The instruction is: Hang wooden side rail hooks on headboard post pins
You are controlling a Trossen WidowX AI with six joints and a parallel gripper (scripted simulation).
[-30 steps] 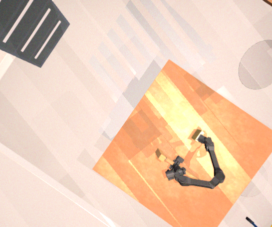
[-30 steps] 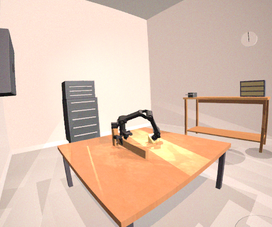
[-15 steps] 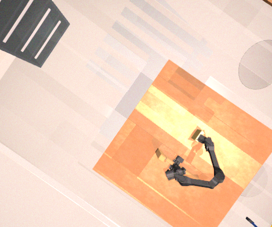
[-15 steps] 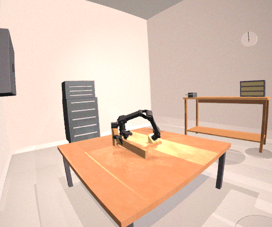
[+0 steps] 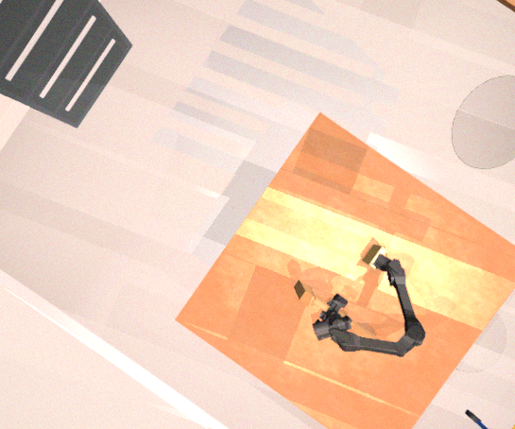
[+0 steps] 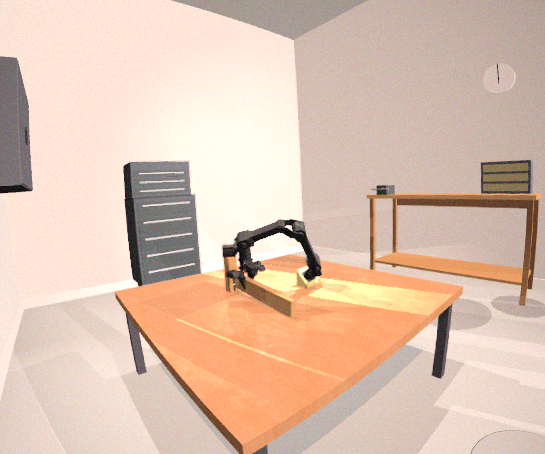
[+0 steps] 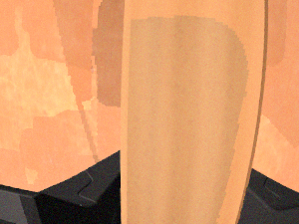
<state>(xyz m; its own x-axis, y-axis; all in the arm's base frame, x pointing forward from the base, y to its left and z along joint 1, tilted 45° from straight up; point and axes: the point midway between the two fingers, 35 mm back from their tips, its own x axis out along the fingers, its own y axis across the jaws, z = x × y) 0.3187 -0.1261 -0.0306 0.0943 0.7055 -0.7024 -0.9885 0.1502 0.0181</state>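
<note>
Right now my gripper tip is 20 mm past the wooden headboard post, 140 mm to the left of it and 40 mm below it.
</note>
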